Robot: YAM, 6 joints.
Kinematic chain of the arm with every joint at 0, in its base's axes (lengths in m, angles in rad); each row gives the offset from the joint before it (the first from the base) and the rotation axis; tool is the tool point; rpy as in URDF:
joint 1: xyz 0 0 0.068 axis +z
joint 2: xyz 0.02 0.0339 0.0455 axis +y
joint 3: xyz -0.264 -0.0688 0 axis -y
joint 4: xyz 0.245 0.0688 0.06 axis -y
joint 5: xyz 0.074 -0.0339 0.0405 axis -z
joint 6: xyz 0.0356 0 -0.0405 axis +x
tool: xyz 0 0 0 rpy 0 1.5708 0
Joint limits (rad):
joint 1: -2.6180..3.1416
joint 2: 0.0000..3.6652
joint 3: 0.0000..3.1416
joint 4: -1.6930..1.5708
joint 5: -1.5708..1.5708
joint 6: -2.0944..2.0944
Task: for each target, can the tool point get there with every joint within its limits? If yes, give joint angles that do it. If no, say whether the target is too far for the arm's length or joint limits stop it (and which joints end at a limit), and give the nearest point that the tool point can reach.
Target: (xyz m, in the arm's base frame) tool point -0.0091 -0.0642 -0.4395
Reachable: no: joint limits stop it (at a limit: joint 2) | nearest point -0.0146 -0.1028 -0.3501 | short by 0.098 m
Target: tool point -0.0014 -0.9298 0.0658
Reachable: no: too far | nearest point -0.0010 -0.6450 0.0807 | short by 0.285 m
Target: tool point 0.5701 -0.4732 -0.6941
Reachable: no: too far | nearest point 0.3553 -0.2949 -0.3109 | short by 0.474 m
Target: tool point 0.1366 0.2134 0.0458
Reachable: yes | joints 1.1093 1.9575 0.6946 -0.2986 0.8727 -1.6930
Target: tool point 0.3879 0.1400 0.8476
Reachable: no: too far | nearest point 0.2963 0.1069 0.6654 | short by 0.207 m
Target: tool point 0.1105 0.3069 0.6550
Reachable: yes | joints 1.2435 1.9657 2.6933 0.2444 0.1694 1.7703
